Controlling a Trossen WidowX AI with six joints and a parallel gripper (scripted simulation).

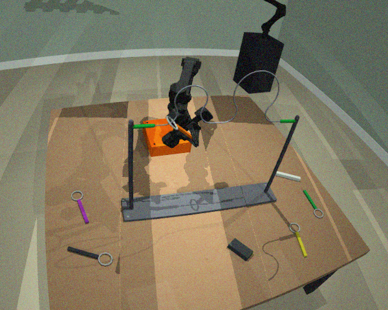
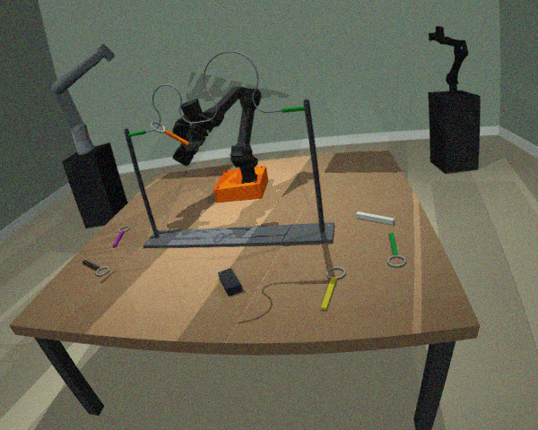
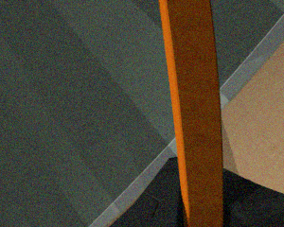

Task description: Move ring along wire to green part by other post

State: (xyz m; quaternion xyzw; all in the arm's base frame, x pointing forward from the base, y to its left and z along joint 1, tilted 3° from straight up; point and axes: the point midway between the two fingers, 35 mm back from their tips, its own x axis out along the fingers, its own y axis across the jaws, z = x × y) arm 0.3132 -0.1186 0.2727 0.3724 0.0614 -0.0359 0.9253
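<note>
Now: gripper tip 60 mm to the left of the ring with orange handle, 60 mm below it and 30 mm past it. From my gripper tip the other things lie so: yellow-handled ring 360 mm to the left, 320 mm ahead, 310 mm below; black-handled ring 410 mm to the right, 310 mm below, 110 mm ahead; dark block 300 mm below, 270 mm ahead, 100 mm to the left.
</note>
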